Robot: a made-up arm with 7 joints.
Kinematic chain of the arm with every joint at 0, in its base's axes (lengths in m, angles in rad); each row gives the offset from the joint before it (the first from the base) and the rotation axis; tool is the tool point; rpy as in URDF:
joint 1: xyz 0 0 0.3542 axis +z
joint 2: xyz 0 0 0 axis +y
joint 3: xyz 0 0 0.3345 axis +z
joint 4: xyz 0.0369 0 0 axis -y
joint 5: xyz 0.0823 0 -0.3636 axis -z
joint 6: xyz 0 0 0 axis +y
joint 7: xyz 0.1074 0 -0.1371 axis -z
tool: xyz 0 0 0 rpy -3.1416 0 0
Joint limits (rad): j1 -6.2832..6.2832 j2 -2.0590..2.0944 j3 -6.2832..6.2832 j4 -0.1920..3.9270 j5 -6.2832..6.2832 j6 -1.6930..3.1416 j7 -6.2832..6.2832
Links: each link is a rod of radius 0.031 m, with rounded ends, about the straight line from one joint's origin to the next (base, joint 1, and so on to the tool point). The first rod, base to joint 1, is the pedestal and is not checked.
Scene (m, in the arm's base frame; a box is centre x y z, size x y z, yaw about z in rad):
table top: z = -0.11
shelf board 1: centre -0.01 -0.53 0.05 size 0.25 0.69 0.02 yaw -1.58
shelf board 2: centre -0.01 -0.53 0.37 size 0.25 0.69 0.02 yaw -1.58
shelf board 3: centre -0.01 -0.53 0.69 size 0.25 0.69 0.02 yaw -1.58
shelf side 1: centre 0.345 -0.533 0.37 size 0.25 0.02 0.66 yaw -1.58
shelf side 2: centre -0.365 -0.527 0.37 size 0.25 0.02 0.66 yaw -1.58
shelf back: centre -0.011 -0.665 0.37 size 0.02 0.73 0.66 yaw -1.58
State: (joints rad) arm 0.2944 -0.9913 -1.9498 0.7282 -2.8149 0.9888 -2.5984
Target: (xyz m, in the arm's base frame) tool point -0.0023 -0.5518 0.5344
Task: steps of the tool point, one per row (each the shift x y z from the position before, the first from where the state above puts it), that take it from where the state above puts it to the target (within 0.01 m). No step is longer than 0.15 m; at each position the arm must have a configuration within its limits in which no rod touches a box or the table.
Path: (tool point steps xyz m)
1: -0.0118 0.0950 -0.0004
2: 0.0136 0.0975 0.0004
3: 0.0355 -0.0329 0.0989
4: -0.0033 0.0018 0.1183
5: -0.0363 0.0458 0.1121
6: -0.0138 -0.1091 -0.0090
7: 0.0001 -0.1009 -0.0101
8: 0.0110 -0.0816 0.0191

